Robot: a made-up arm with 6 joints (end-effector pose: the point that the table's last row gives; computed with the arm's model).
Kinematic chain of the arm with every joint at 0, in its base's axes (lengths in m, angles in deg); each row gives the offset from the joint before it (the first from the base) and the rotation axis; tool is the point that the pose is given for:
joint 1: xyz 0 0 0.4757 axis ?
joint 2: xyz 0.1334 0 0 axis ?
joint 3: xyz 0 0 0.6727 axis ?
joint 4: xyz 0 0 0.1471 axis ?
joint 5: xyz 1.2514 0 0 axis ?
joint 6: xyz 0.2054 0 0 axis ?
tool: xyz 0 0 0
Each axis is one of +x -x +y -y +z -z.
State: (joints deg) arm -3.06 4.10 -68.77 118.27 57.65 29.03
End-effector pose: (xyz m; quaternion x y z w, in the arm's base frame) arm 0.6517 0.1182 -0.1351 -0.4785 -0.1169 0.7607 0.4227
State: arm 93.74 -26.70 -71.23 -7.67 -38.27 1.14
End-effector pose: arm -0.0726 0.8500 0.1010 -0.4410 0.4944 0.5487 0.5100
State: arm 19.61 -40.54 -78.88 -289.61 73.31 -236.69
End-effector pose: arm 0.7443 0.4619 0.3412 -0.7361 -0.6714 0.0246 0.0821
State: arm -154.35 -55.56 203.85 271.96 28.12 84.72
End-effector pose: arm 0.4420 0.3196 -0.5797 -0.6804 -0.3278 0.6547 0.0320
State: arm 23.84 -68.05 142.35 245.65 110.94 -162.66
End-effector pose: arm -1.2759 -0.7549 0.0724 0.5400 -0.5062 -0.1413 0.6574
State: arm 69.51 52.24 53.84 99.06 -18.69 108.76
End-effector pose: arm 0.7982 1.9502 1.0854 0.8811 0.4104 0.1336 0.1932
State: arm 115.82 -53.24 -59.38 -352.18 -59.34 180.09
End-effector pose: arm -0.3877 0.8565 0.7055 0.4713 0.6949 -0.2344 0.4899
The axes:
joint 1: +z
joint 2: +y
joint 3: -y
joint 4: -x
joint 5: -y
joint 6: -x

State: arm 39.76 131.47 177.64 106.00 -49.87 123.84
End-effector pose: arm 1.2177 0.8167 1.1603 0.9168 -0.2352 0.3107 0.0878
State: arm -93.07 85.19 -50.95 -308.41 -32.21 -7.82
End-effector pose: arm -0.0766 0.1734 -0.5124 0.4858 0.8204 0.1138 0.2791
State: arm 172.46 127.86 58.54 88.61 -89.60 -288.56
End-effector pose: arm -1.2022 0.3663 -1.0591 0.6833 0.5910 0.2741 0.3297
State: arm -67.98 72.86 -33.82 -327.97 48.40 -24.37
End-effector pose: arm 0.3168 -0.5661 -0.7350 0.3862 0.3599 -0.3294 0.7828
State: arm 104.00 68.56 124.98 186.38 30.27 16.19
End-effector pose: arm -0.3549 1.4708 1.9364 -0.6442 -0.7114 -0.2739 0.0630
